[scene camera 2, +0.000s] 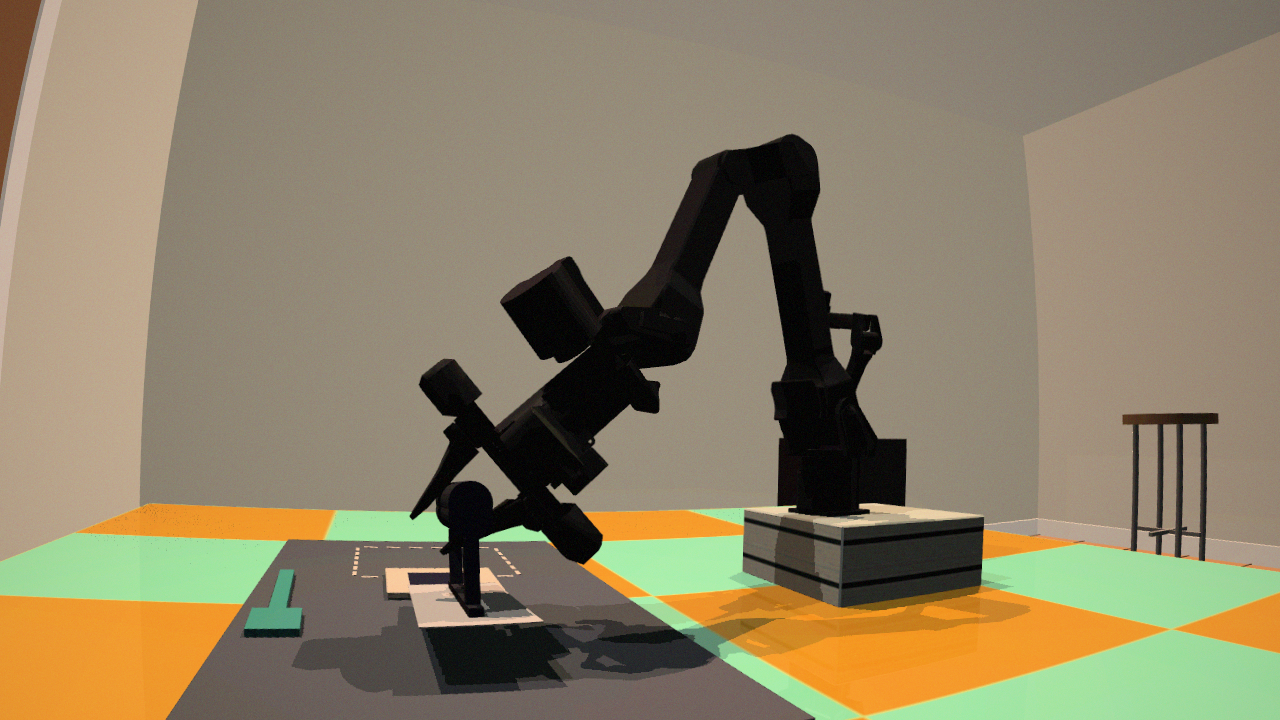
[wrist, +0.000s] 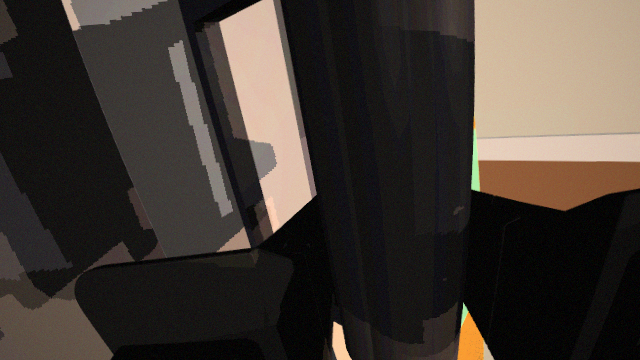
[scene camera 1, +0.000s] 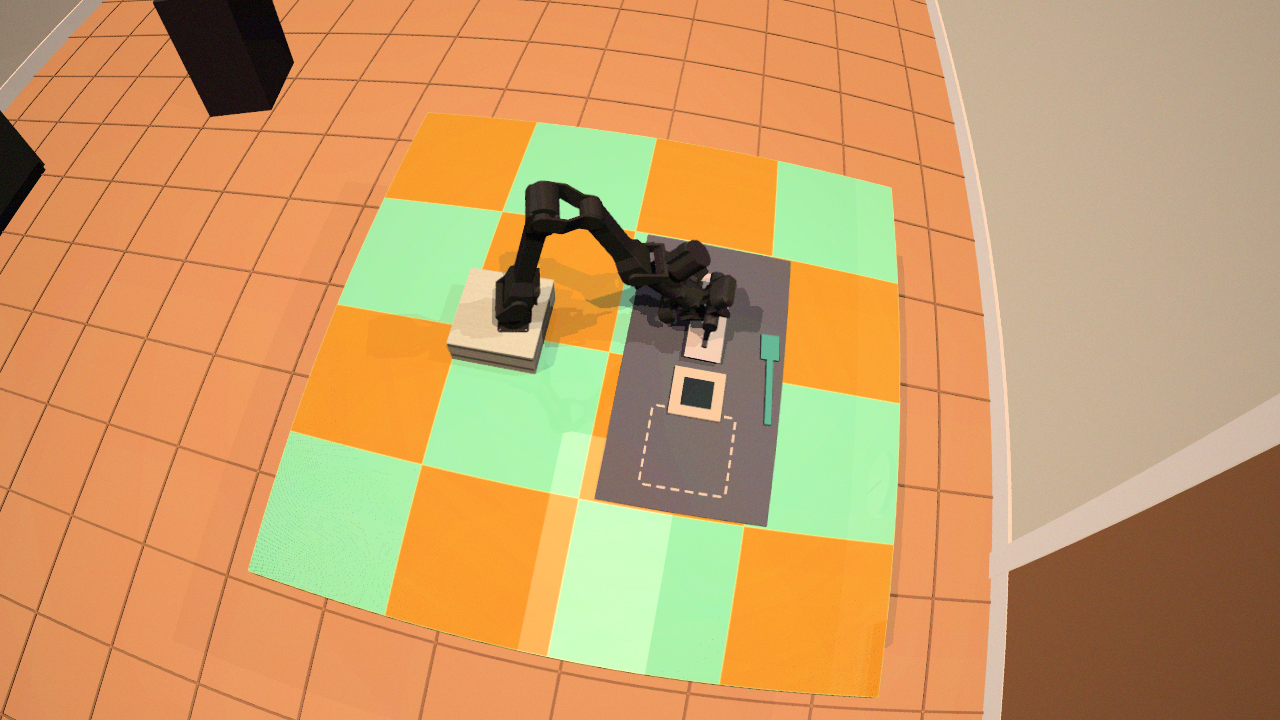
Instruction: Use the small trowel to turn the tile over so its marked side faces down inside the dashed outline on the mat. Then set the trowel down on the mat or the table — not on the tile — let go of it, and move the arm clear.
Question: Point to a green trowel-like tool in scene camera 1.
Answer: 769, 344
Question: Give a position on a pale tile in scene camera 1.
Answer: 695, 393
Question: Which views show the green trowel-like tool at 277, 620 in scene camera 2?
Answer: Scene camera 2 and scene camera 1 only.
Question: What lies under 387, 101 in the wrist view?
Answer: A small trowel.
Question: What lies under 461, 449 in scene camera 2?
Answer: My gripper.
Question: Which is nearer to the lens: the pale tile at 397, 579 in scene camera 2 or the green trowel-like tool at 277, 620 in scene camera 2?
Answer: The green trowel-like tool.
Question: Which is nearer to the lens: the small trowel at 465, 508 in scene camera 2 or the green trowel-like tool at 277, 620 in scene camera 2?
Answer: The small trowel.
